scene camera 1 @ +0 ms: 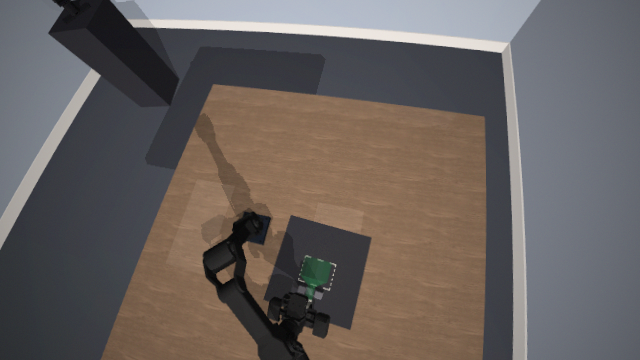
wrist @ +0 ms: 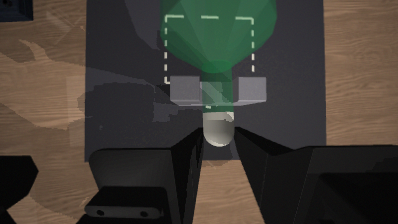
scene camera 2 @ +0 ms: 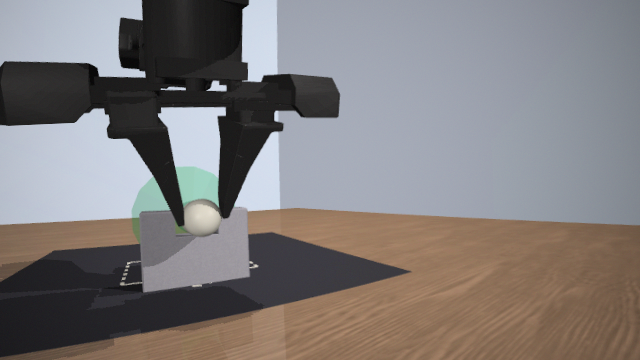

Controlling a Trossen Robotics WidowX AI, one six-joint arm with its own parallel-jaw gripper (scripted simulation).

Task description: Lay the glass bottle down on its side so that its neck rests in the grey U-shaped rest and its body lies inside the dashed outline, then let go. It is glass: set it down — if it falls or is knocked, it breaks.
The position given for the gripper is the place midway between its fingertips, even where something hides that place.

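Observation:
The gripper appears in scene camera 2 (scene camera 2: 203, 220), in scene camera 1 (scene camera 1: 306, 304) and in the wrist view (wrist: 218, 132). With it in the scene are a dark mat, visible at (scene camera 1: 349, 251) and (wrist: 127, 103), and a green glass bottle (scene camera 1: 315, 272).

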